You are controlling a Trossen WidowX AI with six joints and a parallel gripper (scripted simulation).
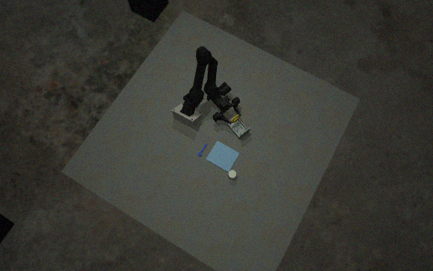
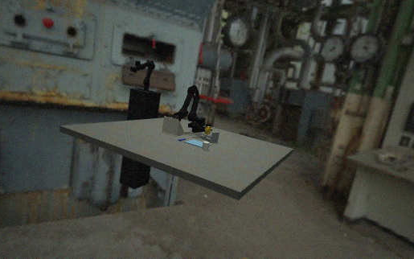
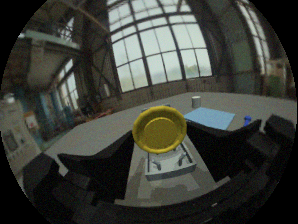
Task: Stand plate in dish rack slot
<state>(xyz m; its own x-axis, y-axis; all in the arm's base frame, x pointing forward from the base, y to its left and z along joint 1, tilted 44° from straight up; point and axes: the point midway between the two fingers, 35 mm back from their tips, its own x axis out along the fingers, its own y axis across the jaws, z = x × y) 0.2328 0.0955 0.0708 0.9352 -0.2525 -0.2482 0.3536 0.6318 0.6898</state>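
The grey dish rack is 3 cm ahead of my gripper tip, 2 cm to the right of it and 5 cm below it. From my gripper tip the other things lie so: yellow plate (1 cm behind); blue utensil (9 cm behind, 24 cm to the right, 7 cm below); light blue mat (3 cm ahead, 21 cm to the right, 7 cm below).
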